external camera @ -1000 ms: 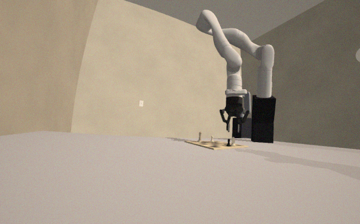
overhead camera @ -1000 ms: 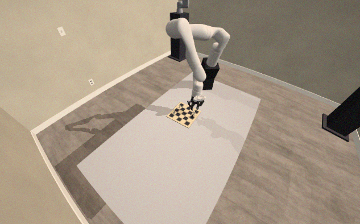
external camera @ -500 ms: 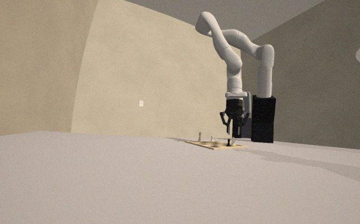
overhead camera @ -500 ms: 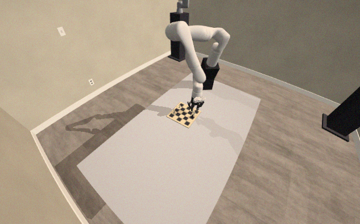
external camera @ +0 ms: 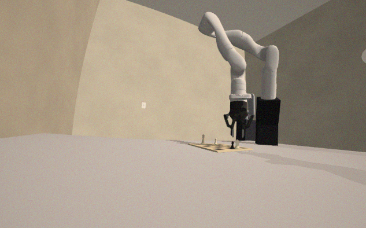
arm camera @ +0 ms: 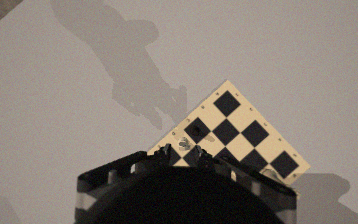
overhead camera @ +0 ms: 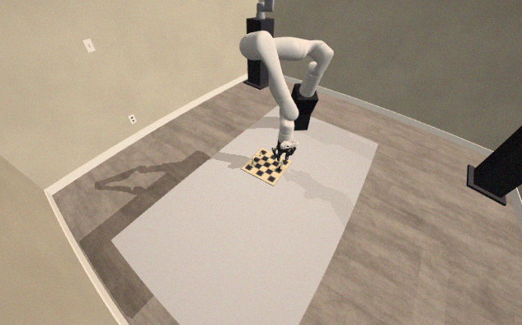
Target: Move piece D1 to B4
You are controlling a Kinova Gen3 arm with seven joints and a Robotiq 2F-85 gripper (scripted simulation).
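The white chess piece lies 50 mm below my hand. The rest, counted from my hand: chessboard 70 mm to the right, 70 mm below, 50 mm ahead; black chess piece 50 mm below, 30 mm ahead, 10 mm to the left.
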